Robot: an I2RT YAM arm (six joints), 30 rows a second.
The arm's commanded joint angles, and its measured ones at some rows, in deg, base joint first. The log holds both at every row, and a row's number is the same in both.
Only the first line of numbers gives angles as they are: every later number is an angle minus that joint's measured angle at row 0.
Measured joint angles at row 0:
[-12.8, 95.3, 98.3, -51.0, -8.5, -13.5]
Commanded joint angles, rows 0 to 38:
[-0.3, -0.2, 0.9, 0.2, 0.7, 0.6]
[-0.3, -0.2, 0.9, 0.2, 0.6, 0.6]
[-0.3, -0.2, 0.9, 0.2, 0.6, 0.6]
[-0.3, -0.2, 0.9, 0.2, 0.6, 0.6]
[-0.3, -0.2, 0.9, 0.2, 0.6, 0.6]
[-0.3, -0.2, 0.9, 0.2, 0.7, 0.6]
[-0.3, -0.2, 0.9, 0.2, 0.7, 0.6]
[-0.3, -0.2, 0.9, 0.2, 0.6, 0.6]
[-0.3, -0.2, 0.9, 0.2, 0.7, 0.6]
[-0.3, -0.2, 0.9, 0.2, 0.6, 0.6]
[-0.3, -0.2, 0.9, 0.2, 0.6, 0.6]
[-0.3, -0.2, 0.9, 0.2, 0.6, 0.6]
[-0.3, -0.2, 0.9, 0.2, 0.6, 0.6]
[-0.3, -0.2, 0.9, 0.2, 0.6, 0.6]
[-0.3, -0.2, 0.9, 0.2, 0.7, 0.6]
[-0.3, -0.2, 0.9, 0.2, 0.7, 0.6]
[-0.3, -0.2, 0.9, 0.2, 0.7, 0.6]
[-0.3, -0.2, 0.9, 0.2, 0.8, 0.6]
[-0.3, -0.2, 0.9, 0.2, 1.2, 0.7]
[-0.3, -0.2, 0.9, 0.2, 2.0, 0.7]
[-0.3, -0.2, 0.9, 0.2, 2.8, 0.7]
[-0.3, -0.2, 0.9, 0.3, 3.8, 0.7]
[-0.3, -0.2, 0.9, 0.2, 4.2, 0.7]
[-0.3, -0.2, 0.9, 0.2, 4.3, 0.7]
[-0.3, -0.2, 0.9, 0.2, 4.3, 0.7]
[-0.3, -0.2, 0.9, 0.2, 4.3, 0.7]
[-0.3, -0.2, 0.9, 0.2, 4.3, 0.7]
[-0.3, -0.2, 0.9, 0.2, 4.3, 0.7]
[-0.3, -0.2, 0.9, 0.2, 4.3, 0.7]
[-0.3, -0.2, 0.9, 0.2, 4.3, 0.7]
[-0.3, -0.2, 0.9, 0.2, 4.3, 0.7]
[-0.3, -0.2, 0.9, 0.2, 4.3, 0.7]
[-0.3, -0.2, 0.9, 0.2, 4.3, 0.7]
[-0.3, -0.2, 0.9, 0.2, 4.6, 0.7]
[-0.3, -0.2, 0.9, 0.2, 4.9, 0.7]
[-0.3, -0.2, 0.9, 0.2, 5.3, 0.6]
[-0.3, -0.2, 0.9, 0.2, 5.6, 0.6]
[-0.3, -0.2, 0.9, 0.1, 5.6, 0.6]
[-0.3, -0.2, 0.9, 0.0, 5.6, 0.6]
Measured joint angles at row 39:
[0.0, 0.0, 0.0, -0.1, 4.3, 0.0]
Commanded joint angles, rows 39 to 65:
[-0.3, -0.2, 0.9, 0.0, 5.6, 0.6]
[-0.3, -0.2, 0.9, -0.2, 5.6, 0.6]
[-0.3, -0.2, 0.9, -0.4, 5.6, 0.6]
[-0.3, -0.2, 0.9, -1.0, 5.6, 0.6]
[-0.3, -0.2, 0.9, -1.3, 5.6, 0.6]
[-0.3, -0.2, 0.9, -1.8, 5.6, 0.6]
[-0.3, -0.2, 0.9, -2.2, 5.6, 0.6]
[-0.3, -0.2, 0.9, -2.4, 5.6, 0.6]
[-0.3, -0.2, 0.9, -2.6, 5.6, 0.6]
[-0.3, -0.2, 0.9, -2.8, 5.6, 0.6]
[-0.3, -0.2, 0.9, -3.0, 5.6, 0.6]
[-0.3, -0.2, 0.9, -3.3, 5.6, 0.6]
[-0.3, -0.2, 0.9, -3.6, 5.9, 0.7]
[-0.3, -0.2, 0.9, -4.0, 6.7, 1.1]
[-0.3, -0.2, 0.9, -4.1, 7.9, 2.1]
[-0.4, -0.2, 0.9, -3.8, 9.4, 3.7]
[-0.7, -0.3, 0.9, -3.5, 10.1, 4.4]
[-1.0, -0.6, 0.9, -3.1, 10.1, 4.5]
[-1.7, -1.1, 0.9, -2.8, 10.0, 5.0]
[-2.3, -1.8, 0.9, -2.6, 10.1, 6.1]
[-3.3, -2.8, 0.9, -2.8, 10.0, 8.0]
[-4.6, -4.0, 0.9, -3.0, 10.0, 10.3]
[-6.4, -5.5, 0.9, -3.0, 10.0, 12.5]
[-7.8, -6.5, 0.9, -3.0, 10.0, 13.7]
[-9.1, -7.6, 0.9, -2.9, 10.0, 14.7]
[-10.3, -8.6, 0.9, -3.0, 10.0, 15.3]
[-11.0, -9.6, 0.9, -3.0, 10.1, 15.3]
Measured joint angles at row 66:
[-8.4, -4.2, 0.0, -3.2, 8.9, 10.2]
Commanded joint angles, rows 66 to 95:
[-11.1, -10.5, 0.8, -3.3, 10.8, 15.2]
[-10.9, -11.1, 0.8, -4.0, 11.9, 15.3]
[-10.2, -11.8, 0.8, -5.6, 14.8, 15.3]
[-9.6, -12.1, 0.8, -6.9, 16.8, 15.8]
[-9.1, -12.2, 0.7, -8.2, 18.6, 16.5]
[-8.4, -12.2, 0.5, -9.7, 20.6, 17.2]
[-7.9, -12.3, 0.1, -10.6, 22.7, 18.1]
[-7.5, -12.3, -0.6, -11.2, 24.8, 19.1]
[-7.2, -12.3, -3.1, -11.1, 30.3, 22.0]
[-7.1, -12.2, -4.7, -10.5, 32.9, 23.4]
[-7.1, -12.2, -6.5, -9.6, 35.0, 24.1]
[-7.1, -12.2, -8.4, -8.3, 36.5, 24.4]
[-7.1, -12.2, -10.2, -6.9, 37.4, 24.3]
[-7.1, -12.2, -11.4, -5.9, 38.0, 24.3]
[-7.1, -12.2, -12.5, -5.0, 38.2, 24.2]
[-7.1, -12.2, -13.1, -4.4, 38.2, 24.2]
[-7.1, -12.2, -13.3, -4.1, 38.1, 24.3]
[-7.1, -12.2, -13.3, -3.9, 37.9, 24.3]
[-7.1, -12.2, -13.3, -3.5, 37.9, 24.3]
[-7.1, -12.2, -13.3, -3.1, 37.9, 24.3]
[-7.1, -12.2, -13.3, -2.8, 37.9, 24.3]
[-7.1, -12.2, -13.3, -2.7, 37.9, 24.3]
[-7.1, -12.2, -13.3, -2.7, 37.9, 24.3]
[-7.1, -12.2, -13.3, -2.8, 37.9, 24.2]
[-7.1, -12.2, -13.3, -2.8, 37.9, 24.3]
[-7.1, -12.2, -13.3, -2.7, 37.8, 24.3]
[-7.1, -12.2, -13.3, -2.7, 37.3, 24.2]
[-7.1, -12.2, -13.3, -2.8, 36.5, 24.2]
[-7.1, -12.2, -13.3, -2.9, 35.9, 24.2]
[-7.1, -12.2, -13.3, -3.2, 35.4, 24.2]
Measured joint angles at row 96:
[-7.3, -11.8, -13.5, -3.0, 36.3, 23.0]
